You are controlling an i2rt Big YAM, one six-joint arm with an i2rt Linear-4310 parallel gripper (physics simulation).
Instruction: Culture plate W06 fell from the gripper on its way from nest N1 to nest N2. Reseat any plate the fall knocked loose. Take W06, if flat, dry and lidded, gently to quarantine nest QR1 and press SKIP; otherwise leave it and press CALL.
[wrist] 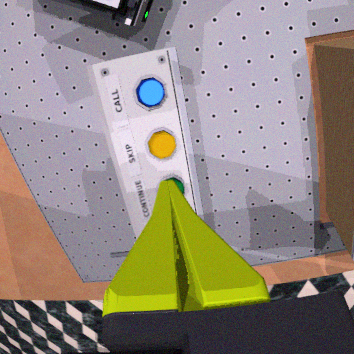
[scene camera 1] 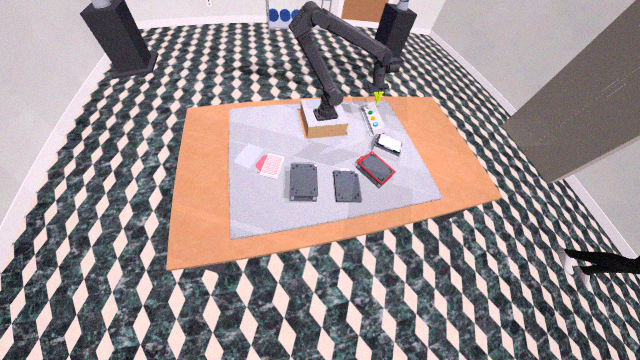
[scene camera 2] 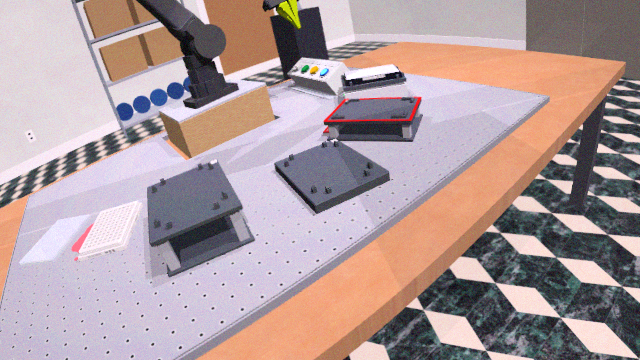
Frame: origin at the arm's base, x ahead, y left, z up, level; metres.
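Seen in the pictures: gripper, fingertip midpoint: (wrist: 166, 188) (scene camera 1: 376, 103) (scene camera 2: 299, 28); arm's base, origin of the base link: (scene camera 1: 325, 114) (scene camera 2: 211, 97).
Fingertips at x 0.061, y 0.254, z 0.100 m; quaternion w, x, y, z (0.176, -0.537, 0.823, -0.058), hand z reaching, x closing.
Observation:
Pixels of each thing's top centre, then the offset from my fingertips to it.
- button box, middle of its top: (wrist: 139, 179) (scene camera 2: 315, 61) (scene camera 1: 376, 113) 0.034 m back, 0.057 m left, 0.103 m down
- blue CALL button, middle of its top: (wrist: 146, 93) (scene camera 2: 324, 69) (scene camera 1: 376, 123) 0.036 m ahead, 0.024 m left, 0.115 m down
- yellow SKIP button, middle of its top: (wrist: 158, 147) (scene camera 2: 313, 67) (scene camera 1: 373, 117) 0.013 m back, 0.031 m left, 0.112 m down
- white well plate, middle of its top: (scene camera 2: 109, 225) (scene camera 1: 272, 164) 0.152 m ahead, 0.588 m right, 0.173 m down
- clear lid, middle of its top: (scene camera 2: 55, 237) (scene camera 1: 248, 155) 0.066 m ahead, 0.690 m right, 0.179 m down
- raised dark nest, middle of its top: (scene camera 2: 184, 188) (scene camera 1: 304, 177) 0.289 m ahead, 0.471 m right, 0.118 m down
- low dark nest, middle of its top: (scene camera 2: 325, 161) (scene camera 1: 348, 184) 0.347 m ahead, 0.271 m right, 0.161 m down
- red-rimmed nest, middle of its top: (scene camera 2: 373, 105) (scene camera 1: 377, 166) 0.298 m ahead, 0.094 m right, 0.141 m down
- dark device with a white-topped plate, middle of its top: (scene camera 2: 371, 71) (scene camera 1: 390, 142) 0.181 m ahead, 0.039 m left, 0.118 m down
My gripper (scene camera 1: 378, 101) (scene camera 2: 299, 25) (wrist: 166, 188) is shut and empty, raised above the green CONTINUE end of the button box (scene camera 1: 378, 120) (scene camera 2: 315, 79) (wrist: 112, 75). The blue CALL button (scene camera 1: 375, 124) (scene camera 2: 324, 72) (wrist: 150, 92) and yellow SKIP button (scene camera 1: 373, 118) (scene camera 2: 314, 70) (wrist: 161, 144) show uncovered. A white well plate (scene camera 1: 272, 166) (scene camera 2: 111, 231) lies unlidded beside a pink spill (scene camera 1: 260, 164) (scene camera 2: 83, 239). A clear lid (scene camera 1: 249, 156) (scene camera 2: 55, 240) lies apart to its left. The raised dark nest (scene camera 1: 303, 181) (scene camera 2: 192, 200), low dark nest (scene camera 1: 347, 186) (scene camera 2: 332, 172) and red-rimmed nest (scene camera 1: 376, 168) (scene camera 2: 380, 110) hold no plate.
A dark device with a white-topped plate (scene camera 1: 389, 143) (scene camera 2: 372, 73) stands between the button box and the red-rimmed nest. The arm's wooden base block (scene camera 1: 327, 131) (scene camera 2: 225, 120) (wrist: 335, 125) stands at the rear. A person's dark-clothed legs (scene camera 1: 607, 260) show at the right.

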